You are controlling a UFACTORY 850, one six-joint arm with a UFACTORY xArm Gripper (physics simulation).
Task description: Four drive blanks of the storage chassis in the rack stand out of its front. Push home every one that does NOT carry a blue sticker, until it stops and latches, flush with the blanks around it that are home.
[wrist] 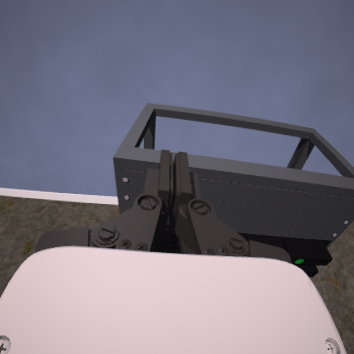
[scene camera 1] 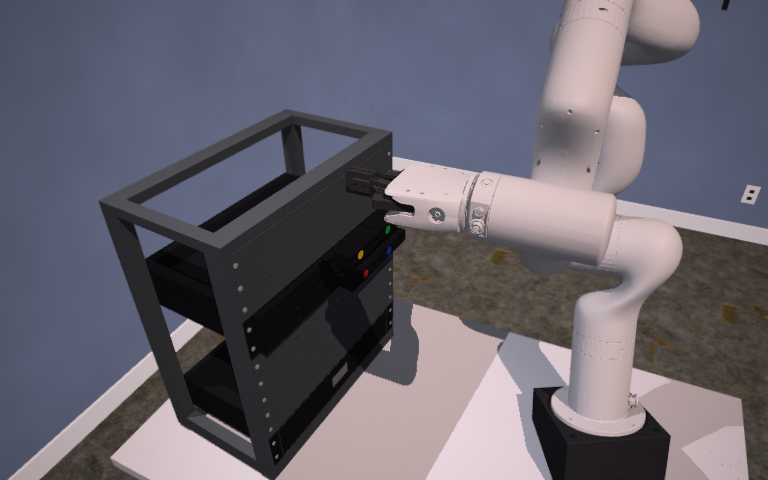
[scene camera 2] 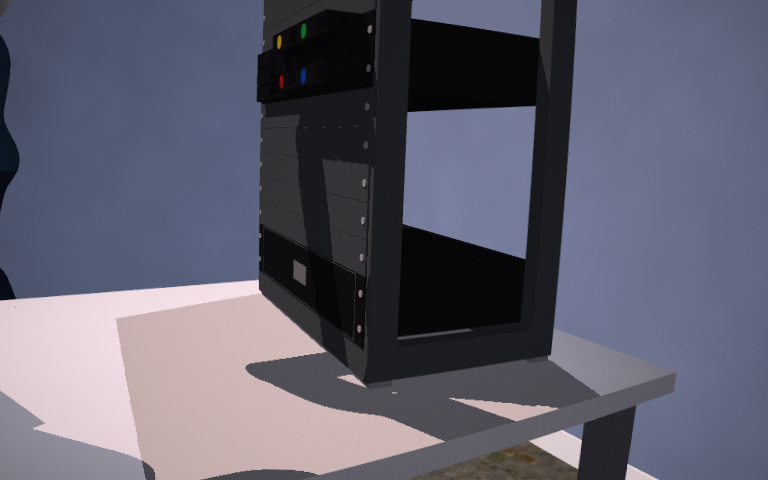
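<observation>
In the black storage chassis (scene camera 1: 271, 330) (scene camera 2: 353, 74), four drive blanks stand out of the front. The yellow-stickered blank (scene camera 1: 360, 254) (scene camera 2: 279, 41) and green-stickered blank (scene camera 1: 387, 229) (scene camera 2: 303, 30) (wrist: 299, 261) are in the upper row. Below them are the red-stickered blank (scene camera 1: 365, 273) (scene camera 2: 281, 81) and blue-stickered blank (scene camera 1: 389, 250) (scene camera 2: 303, 75). My gripper (scene camera 1: 352, 180) (wrist: 170, 168) is shut and empty, above the chassis and near the upper panels; whether it touches them I cannot tell. The yellow, red and blue stickers do not show in the wrist view.
The grey rack (scene camera 1: 240, 367) (scene camera 2: 390, 169) (wrist: 240, 166) stands on the table (scene camera 1: 441, 339) (scene camera 2: 198, 367). A black unit with a pale label (scene camera 1: 339, 374) (scene camera 2: 299, 272) sits low in it. The arm's base (scene camera 1: 608, 452) is at the right. A person (scene camera 2: 6, 141) partly shows at the left edge.
</observation>
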